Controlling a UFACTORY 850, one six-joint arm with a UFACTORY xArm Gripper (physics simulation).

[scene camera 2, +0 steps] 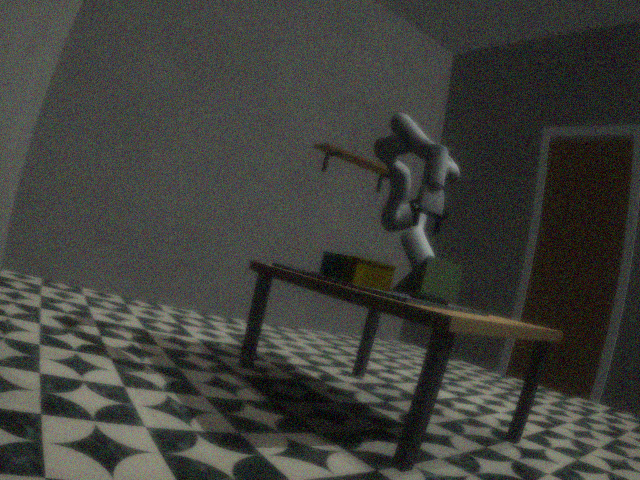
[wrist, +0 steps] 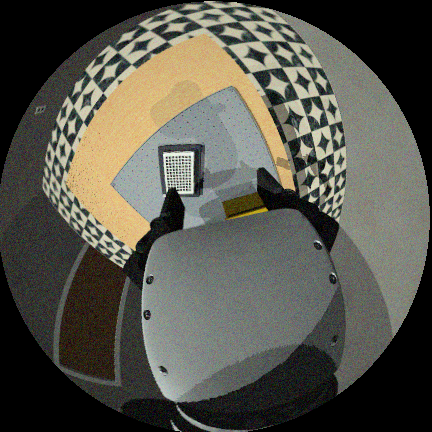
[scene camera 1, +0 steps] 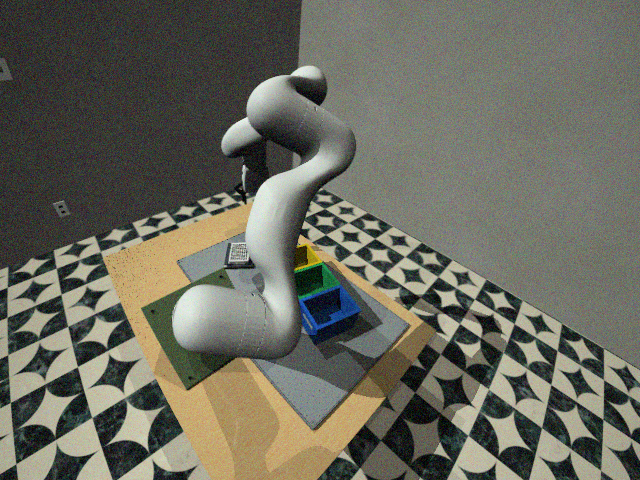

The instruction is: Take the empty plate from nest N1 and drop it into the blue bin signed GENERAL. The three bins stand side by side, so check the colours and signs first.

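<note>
The empty plate (scene camera 1: 238,251) (wrist: 179,172), white with a grid of wells, sits in a dark nest (scene camera 1: 239,266) (wrist: 199,165); no N1 mark is readable. The blue bin (scene camera 1: 338,326) stands nearest scene camera 1, beside the green bin (scene camera 1: 332,277); the yellow bin (scene camera 1: 313,254) (scene camera 2: 373,277) (wrist: 244,205) is at the other end. A pale strip shows on the blue bin's side, but its sign is unreadable. My gripper (scene camera 2: 427,224) (wrist: 217,187) is open and empty, high above the table. In the wrist view, one fingertip overlaps the plate's lower edge.
A grey board (scene camera 1: 310,397) (wrist: 135,172) lies under the nest and bins on the wooden table (scene camera 1: 129,273) (scene camera 2: 501,324) (wrist: 105,145). A green base plate (scene camera 1: 170,335) lies beneath my arm. My arm partly hides the bins in scene camera 1. A wall shelf (scene camera 2: 351,157) shows behind my arm.
</note>
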